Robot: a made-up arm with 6 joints.
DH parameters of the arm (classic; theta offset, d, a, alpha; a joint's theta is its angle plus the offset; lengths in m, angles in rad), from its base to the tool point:
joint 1: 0 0.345 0 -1.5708
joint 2: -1.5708 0 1.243 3.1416
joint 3: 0 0 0 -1.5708
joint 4: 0 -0.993 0 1.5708
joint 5: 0 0.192 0 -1.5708
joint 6: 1.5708 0 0 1.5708
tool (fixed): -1.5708 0 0 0
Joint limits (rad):
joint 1: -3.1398..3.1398
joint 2: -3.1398..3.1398
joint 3: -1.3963..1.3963
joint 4: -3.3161..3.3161
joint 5: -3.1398..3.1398
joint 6: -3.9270..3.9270
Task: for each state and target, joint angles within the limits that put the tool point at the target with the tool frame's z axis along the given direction. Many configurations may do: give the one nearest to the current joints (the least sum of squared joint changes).
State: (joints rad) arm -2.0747 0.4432 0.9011 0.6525 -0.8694 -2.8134
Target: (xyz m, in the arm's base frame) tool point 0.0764 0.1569 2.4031 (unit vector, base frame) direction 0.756 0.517 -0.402
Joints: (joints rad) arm -2.6912 -0.4324 0.5883 0.9734 -1.8150 -2.5698
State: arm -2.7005 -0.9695 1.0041 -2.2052 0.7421 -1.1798
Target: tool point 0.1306 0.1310 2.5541 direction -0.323 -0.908 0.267
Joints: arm -2.2185 -0.2471 1.3934 -1.7019 0.8853 -1.8353
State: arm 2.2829 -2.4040 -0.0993 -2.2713 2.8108 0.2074
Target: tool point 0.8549 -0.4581 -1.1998 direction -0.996 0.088 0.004
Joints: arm 2.7680 -3.1379 0.4628 -2.2095 2.0766 0.1714
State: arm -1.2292 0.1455 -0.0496 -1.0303 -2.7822 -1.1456
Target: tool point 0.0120 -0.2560 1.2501 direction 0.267 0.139 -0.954
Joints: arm -0.8819 -0.6919 -0.6284 -0.6445 -3.1398 -0.3457
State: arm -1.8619 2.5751 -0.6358 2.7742 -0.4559 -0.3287
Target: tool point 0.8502 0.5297 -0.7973 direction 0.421 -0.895 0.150
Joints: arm -2.4489 3.1378 -0.2407 2.3528 0.2446 -0.5585
